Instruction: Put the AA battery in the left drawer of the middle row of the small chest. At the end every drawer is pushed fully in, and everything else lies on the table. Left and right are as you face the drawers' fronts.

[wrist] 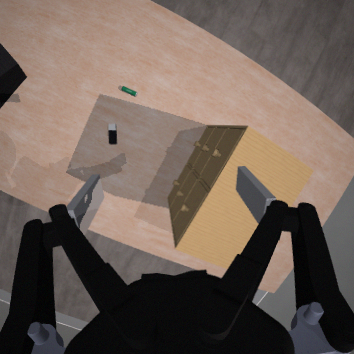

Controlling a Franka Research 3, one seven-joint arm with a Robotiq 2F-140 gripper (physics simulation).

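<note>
The AA battery (pixel 128 91), a small green cylinder with a pale end, lies on the table in the upper left part of the wrist view. The small chest (pixel 215 220) is right of centre, with a light wooden body and dark drawer fronts (pixel 200 172) facing left in the view. Two groups of small knobs show on the fronts, and the drawers look pushed in. My gripper (pixel 169 181) is wide open and empty, high above the table. Its right finger covers part of the chest, and the battery lies beyond the fingertips, up and left in the view.
A small black block with a silver end (pixel 112 134) lies on a darker patch (pixel 92 150) of the table, between the battery and the left finger. A large black object (pixel 9 75) stands at the left edge. The table (pixel 210 85) ends diagonally at the upper right.
</note>
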